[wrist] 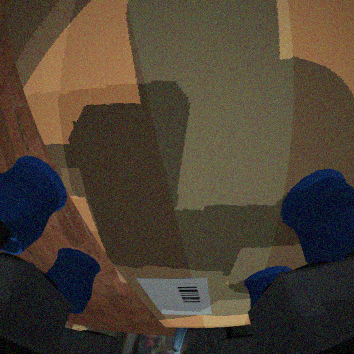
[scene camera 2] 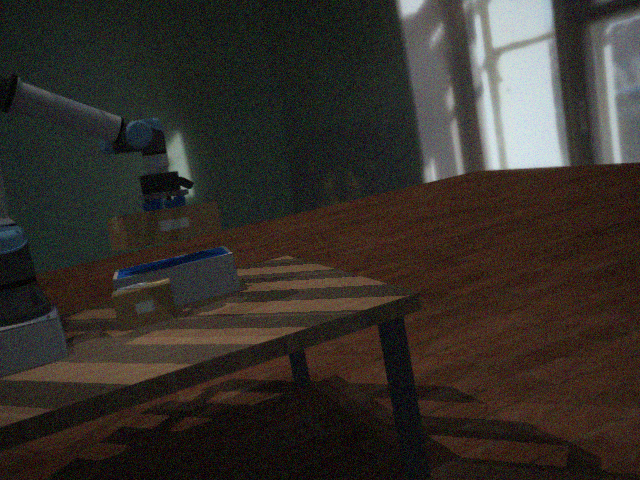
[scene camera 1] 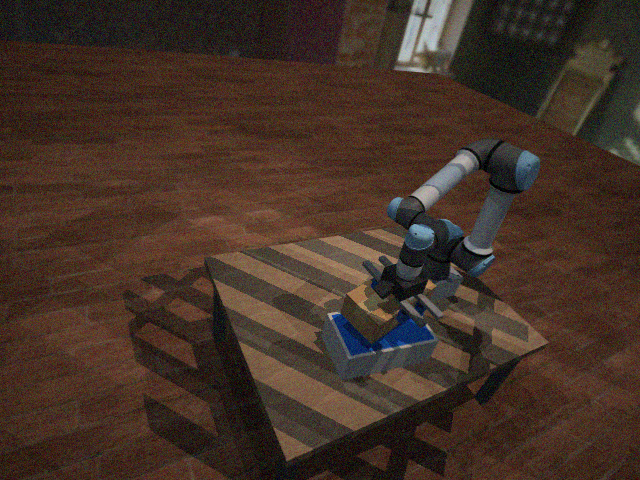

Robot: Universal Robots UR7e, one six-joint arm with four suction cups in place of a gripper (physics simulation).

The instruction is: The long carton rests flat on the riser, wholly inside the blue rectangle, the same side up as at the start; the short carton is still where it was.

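Where they show: end effector, tool point: (wrist: pixel 166 238); arm's base, origin of the base link: (scene camera 2: pixel 19 317) (scene camera 1: pixel 431 269).
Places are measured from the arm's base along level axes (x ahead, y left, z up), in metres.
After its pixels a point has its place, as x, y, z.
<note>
The long carton (scene camera 1: pixel 361 317) {0.588, 0.213, 0.137} (scene camera 2: pixel 199 219) {0.535, 0.117, 0.132} (wrist: pixel 235 125) {0.524, 0.191, 0.176} is brown, with a white label on its side. It hangs under my suction gripper (scene camera 1: pixel 395 297) {0.457, 0.216, 0.171} (scene camera 2: pixel 164 202) (wrist: pixel 172 240) {0.457, 0.216, 0.171}, roughly level, with a gap to the riser in scene camera 2. The gripper's blue cups are at its top; the two left cups in the wrist view appear beyond its edge. The grey riser (scene camera 1: pixel 390 361) {0.461, 0.295, -0.054} (scene camera 2: pixel 206 276) {0.510, 0.083, -0.040} bears the blue rectangle (scene camera 1: pixel 351 343) {0.593, 0.214, 0.012} (scene camera 2: pixel 214 253) {0.567, 0.149, 0.012}, partly hidden by the carton in scene camera 1. The short carton (scene camera 2: pixel 144 304) {0.300, -0.022, -0.051} stands on the table beside the riser, label facing the camera.
The striped wooden table (scene camera 1: pixel 268 403) {0.895, 0.240, -0.108} (scene camera 2: pixel 217 335) {0.406, -0.326, -0.108} carries the riser and the robot's grey base (scene camera 1: pixel 447 286) {-0.022, 0.094, -0.029} (scene camera 2: pixel 31 341) {0.017, -0.106, -0.045}. The base stands near the short carton's side of the riser. Dark table legs (scene camera 2: pixel 398 361) reach the wooden floor. A chair (scene camera 1: pixel 578 87) stands far behind.
</note>
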